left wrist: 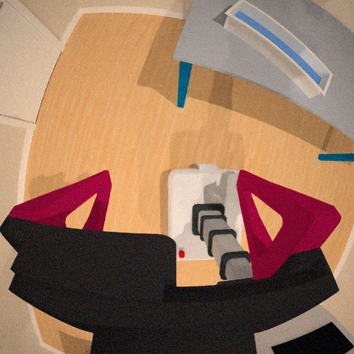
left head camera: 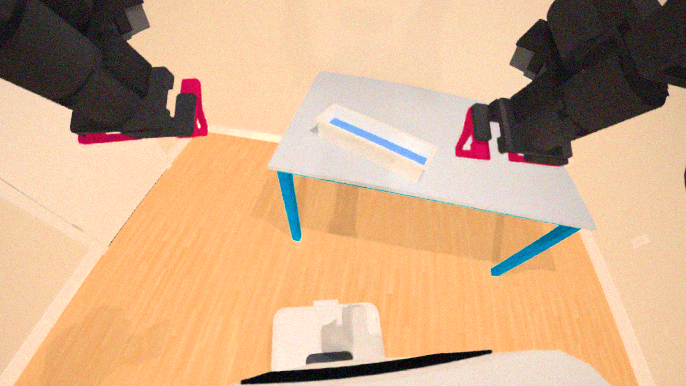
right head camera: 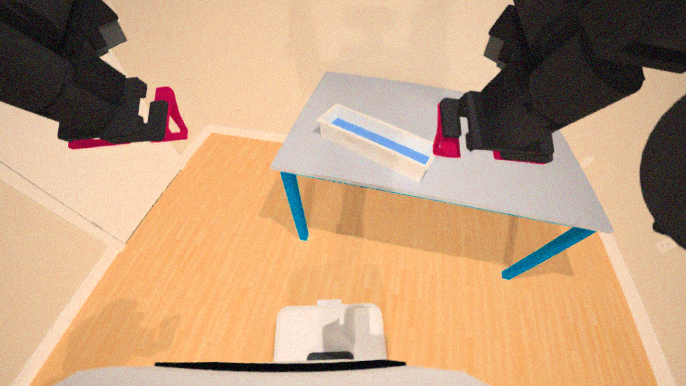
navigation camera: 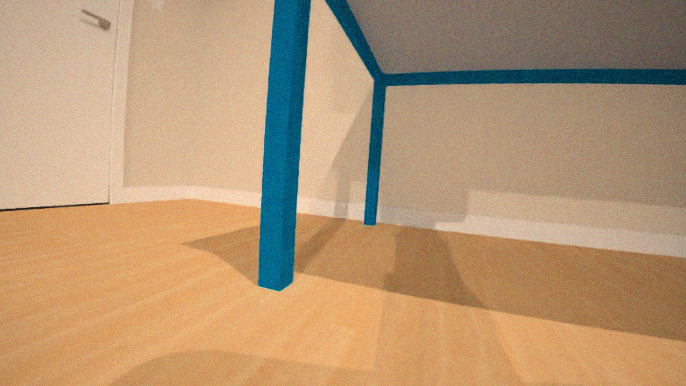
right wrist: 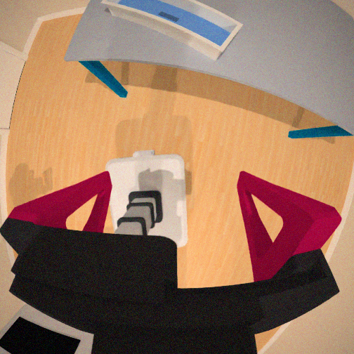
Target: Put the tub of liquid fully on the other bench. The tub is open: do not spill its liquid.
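Note:
The long, narrow, cream, open tub (left head camera: 370, 150) (right head camera: 372, 150) (left wrist: 280, 45) (right wrist: 200, 27) holds blue liquid. It stands upright and angled on the left part of a grey-topped bench (left head camera: 500, 195) (right head camera: 510, 195) (left wrist: 215, 50) (right wrist: 280, 60) with blue legs. My left gripper (left head camera: 142, 136) (right head camera: 128, 141) (left wrist: 173, 177) is open and empty, left of the bench in the head views. My right gripper (left head camera: 500, 157) (right head camera: 480, 156) (right wrist: 174, 178) is open and empty; it appears over the bench's right part, right of the tub. Neither touches the tub. The other bench does not show.
The bench stands near the back wall. Its near leg (navigation camera: 282, 150) is close in front in the navigation view. A white door (navigation camera: 55, 100) is at the left. My white base (left head camera: 300, 330) (right head camera: 302, 330) is below, on the wooden floor (left head camera: 210, 280).

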